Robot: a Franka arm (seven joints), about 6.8 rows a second.
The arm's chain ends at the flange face. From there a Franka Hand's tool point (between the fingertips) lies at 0.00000 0.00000 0.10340 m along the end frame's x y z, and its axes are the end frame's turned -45 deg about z.
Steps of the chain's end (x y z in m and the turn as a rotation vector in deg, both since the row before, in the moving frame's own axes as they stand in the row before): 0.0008 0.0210 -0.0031 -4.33 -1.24 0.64; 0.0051 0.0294 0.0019 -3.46 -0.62 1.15; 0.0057 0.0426 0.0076 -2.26 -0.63 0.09; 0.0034 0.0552 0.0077 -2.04 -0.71 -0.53
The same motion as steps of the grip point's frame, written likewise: -0.0214 0.0193 -0.0034 -2.18 -3.94 0.64; -0.0224 0.0280 0.0017 -2.01 -2.88 1.15; -0.0298 0.0362 0.0075 -1.15 -2.04 0.09; -0.0401 0.0431 0.0076 -0.94 -1.94 -0.53
